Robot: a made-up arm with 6 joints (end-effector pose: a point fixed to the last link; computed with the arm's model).
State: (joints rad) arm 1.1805 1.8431 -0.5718 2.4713 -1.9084 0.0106
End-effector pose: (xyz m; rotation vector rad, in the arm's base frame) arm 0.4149 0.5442 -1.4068 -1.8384 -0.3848 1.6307
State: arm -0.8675 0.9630 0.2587 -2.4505 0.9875 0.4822
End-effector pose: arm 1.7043 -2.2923 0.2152 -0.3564 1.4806 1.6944
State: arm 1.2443 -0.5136 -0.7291 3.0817 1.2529 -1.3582
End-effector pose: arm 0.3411 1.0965 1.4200 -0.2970 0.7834 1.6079
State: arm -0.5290 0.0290 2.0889 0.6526 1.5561 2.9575
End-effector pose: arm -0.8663 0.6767 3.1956 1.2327 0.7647 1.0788
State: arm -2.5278 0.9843 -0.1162 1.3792 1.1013 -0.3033
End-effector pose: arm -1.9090 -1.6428 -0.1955 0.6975 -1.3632 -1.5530
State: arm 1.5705 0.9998 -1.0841 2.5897 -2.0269 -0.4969
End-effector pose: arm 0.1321 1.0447 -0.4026 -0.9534 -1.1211 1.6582
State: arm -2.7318 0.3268 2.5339 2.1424 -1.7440 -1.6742
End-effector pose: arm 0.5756 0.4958 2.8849 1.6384 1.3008 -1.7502
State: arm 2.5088 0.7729 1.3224 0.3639 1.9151 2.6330
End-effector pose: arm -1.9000 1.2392 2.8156 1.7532 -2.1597 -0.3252
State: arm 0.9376 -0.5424 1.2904 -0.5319 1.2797 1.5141
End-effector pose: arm -0.8838 -1.3667 3.3004 -1.3713 2.0257 0.4043
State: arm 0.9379 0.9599 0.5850 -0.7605 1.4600 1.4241
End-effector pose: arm 1.9739 2.4307 1.1409 1.0192 -1.5239 0.1554
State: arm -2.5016 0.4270 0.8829 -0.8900 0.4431 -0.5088
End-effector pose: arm -1.9199 -1.3265 2.9966 0.0744 3.0458 -0.2655
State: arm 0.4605 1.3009 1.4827 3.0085 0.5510 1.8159
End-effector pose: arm 3.0519 1.4969 1.3772 2.3798 0.1728 -1.3300
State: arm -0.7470 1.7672 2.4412 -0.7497 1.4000 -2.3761
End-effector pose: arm 1.7887 -1.9296 1.6420 -1.7758 -0.2216 -1.8348
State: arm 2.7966 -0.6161 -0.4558 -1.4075 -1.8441 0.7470
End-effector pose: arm -0.9027 0.0105 2.2133 1.1056 -2.3969 -1.6493
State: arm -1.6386 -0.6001 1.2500 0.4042 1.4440 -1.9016
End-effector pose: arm 0.1978 1.6773 3.1815 0.5830 -0.4575 1.2736
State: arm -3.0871 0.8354 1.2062 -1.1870 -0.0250 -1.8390
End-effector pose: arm -2.9618 -0.1906 2.4253 -0.6993 1.9667 -1.5444
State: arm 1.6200 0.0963 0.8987 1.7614 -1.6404 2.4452
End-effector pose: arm 0.2063 1.1747 3.3451 -1.5562 -0.2574 0.6798
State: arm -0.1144 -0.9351 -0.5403 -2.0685 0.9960 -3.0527
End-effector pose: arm 0.5529 -0.2636 2.2507 0.1565 -0.8396 -0.8206
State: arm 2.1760 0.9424 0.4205 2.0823 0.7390 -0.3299
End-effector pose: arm -1.8872 2.4201 0.5508 0.1622 0.5971 3.0522
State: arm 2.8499 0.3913 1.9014 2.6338 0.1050 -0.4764
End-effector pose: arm -0.5341 0.1357 3.7855 2.2972 -1.4994 1.4461
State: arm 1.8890 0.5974 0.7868 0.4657 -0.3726 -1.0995
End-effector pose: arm -0.8627 2.6988 2.2496 1.7571 1.0402 0.2897
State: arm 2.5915 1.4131 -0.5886 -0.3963 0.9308 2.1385
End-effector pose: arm -1.0586 0.6907 -1.2404 -0.7522 -0.1694 2.8235
